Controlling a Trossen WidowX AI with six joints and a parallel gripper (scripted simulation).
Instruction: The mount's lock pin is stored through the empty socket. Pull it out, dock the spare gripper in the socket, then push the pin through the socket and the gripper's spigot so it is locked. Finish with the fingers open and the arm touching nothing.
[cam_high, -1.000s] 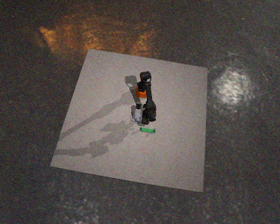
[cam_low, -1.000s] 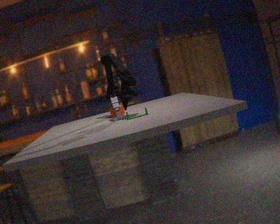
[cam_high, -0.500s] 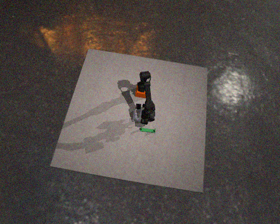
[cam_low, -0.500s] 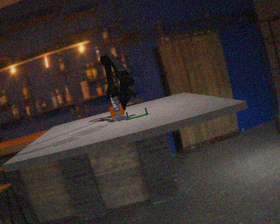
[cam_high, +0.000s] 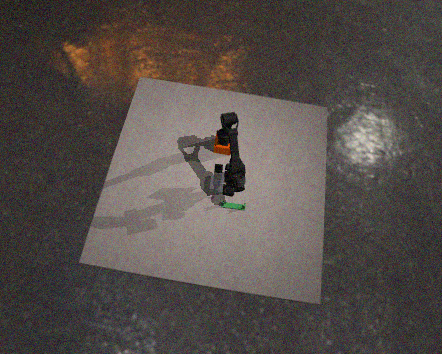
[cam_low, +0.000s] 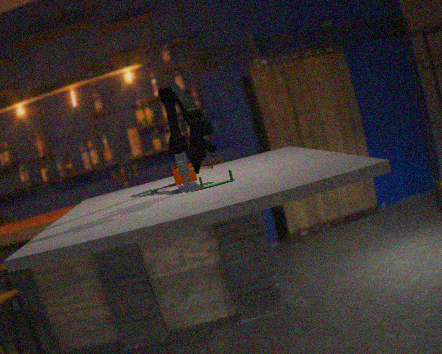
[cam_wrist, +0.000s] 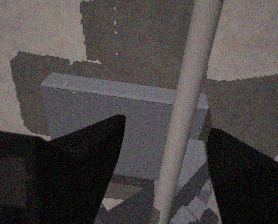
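My gripper tip is 5 cm to the left of the mount. The rest, counted from my gripper tip: green pin cradle 8 cm ahead, 8 cm to the left, 3 cm below; then spare gripper 2 cm behind, 5 cm to the right, 6 cm above.
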